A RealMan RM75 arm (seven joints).
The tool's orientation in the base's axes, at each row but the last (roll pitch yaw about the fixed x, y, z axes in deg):
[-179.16, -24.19, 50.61]
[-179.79, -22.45, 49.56]
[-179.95, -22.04, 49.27]
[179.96, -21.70, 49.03]
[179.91, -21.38, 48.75]
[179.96, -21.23, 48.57]
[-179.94, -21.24, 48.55]
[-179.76, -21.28, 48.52]
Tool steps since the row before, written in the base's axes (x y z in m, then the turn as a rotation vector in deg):
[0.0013, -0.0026, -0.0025, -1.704, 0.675, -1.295]
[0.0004, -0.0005, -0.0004, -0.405, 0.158, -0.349]
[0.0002, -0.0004, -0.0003, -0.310, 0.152, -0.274]
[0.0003, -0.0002, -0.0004, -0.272, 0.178, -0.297]
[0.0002, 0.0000, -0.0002, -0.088, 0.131, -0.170]
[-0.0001, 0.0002, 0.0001, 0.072, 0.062, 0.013]
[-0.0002, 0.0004, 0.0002, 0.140, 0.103, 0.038]
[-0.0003, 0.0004, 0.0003, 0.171, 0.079, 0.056]
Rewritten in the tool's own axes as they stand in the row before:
[-0.0021, 0.0027, 0.0018, -1.041, -1.731, 0.977]
[-0.0003, 0.0006, 0.0003, -0.265, -0.410, 0.270]
[-0.0003, 0.0004, 0.0002, -0.184, -0.334, 0.222]
[-0.0001, 0.0004, 0.0004, -0.151, -0.322, 0.259]
[0.0000, 0.0001, 0.0002, -0.024, -0.153, 0.173]
[0.0001, -0.0002, -0.0001, 0.092, 0.013, 0.022]
[0.0002, -0.0004, -0.0001, 0.172, 0.037, 0.026]
[0.0002, -0.0005, -0.0002, 0.181, 0.076, 0.010]

